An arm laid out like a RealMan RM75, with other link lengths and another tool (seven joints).
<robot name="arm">
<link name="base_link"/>
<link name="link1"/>
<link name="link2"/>
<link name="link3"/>
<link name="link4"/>
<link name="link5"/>
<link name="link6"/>
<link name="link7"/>
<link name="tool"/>
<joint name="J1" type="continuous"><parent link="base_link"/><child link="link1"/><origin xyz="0 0 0.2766" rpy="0 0 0"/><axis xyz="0 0 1"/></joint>
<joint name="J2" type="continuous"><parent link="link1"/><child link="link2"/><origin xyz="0 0 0" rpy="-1.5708 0 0"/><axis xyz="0 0 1"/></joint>
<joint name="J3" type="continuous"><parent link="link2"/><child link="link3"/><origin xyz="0 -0.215 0" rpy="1.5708 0 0"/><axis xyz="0 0 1"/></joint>
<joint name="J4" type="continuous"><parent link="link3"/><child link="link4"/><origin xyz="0 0 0" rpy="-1.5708 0 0"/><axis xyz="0 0 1"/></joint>
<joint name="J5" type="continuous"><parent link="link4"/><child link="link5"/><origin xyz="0 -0.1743 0" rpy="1.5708 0 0"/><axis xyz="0 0 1"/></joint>
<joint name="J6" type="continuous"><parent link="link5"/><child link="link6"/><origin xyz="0 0 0" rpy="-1.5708 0 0"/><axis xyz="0 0 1"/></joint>
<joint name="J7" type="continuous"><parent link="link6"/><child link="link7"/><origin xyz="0 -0.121 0" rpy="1.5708 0 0"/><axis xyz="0 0 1"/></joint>
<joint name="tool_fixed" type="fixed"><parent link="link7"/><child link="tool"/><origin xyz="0 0.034 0.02" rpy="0 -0.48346 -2.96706"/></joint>
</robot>
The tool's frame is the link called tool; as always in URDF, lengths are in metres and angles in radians. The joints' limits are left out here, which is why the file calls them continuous.
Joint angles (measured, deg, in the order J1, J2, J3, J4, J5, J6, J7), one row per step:
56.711, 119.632, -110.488, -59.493, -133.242, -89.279, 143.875
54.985, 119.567, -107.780, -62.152, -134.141, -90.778, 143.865
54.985, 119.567, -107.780, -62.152, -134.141, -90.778, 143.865
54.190, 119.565, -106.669, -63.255, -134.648, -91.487, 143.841
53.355, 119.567, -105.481, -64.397, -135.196, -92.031, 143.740
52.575, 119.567, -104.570, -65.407, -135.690, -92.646, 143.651
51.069, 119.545, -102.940, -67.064, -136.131, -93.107, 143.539
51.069, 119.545, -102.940, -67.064, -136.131, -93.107, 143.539
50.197, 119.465, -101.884, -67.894, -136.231, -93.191, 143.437
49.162, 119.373, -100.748, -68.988, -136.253, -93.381, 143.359
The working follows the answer.
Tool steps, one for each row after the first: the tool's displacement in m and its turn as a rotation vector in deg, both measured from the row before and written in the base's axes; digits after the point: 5 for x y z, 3 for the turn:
-0.00275, 0.00081, 0.00540, 0.902, 1.741, -0.965
0.00000, 0.00000, 0.00000, 0.000, 0.000, 0.000
-0.00035, 0.00028, 0.00251, 0.411, 0.548, -0.426
-0.00040, 0.00076, 0.00250, 0.568, 0.700, -0.338
0.00031, 0.00018, 0.00236, 0.383, 0.405, -0.320
0.00018, 0.00076, 0.00336, 0.953, 1.345, -0.807
0.00000, 0.00000, 0.00000, 0.000, 0.000, 0.000
0.00019, 0.00108, 0.00212, 0.705, 0.961, -0.594
0.00008, 0.00078, 0.00261, 0.730, 1.104, -0.650

Tool pose at each row, in the base's axes (x y z in m, rotation vector in deg; rounded; the steps above come from the unrounded poses):
0.09276, 0.22659, -0.02970, 21.560, 112.348, -5.743
0.09001, 0.22740, -0.02430, 23.135, 114.000, -5.840
0.09001, 0.22740, -0.02430, 23.135, 114.000, -5.840
0.08966, 0.22768, -0.02179, 23.838, 114.511, -5.821
0.08926, 0.22844, -0.01929, 24.559, 115.205, -5.625
0.08957, 0.22862, -0.01693, 25.138, 115.588, -5.534
0.08975, 0.22938, -0.01357, 26.606, 116.862, -5.391
0.08975, 0.22938, -0.01357, 26.606, 116.862, -5.391
0.08993, 0.23046, -0.01145, 27.693, 117.767, -5.273
0.09002, 0.23124, -0.00884, 28.866, 118.796, -5.200

